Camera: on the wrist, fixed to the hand. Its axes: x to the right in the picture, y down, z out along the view.
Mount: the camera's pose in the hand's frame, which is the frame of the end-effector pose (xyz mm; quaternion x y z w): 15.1 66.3 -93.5 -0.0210 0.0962 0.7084 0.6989
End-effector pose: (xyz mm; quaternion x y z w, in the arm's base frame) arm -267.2 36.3 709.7 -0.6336 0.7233 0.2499 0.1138
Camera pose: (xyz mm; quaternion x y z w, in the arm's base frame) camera -320.1 -19.2 796.2 -0.0431 -0.9601 -0.2095 0.1804
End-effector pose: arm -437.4 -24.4 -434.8 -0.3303 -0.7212 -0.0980 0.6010
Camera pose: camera -323.9 -18.8 -413.5 -0.7449 -0.2102 0.3103 0.5519
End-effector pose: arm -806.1 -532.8 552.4 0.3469 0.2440 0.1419 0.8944
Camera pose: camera -849.0 -427.2 533.2 0.3829 0.0078 0.7713 0.5084
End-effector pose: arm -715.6 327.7 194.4 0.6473 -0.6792 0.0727 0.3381
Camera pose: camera -742.0 375.4 296.4 -0.0428 -0.9023 0.3383 0.2637
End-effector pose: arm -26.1 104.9 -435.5 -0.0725 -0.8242 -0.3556 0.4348
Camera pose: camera 55.3 90.2 -354.7 -0.6094 -0.4754 0.0352 0.6335
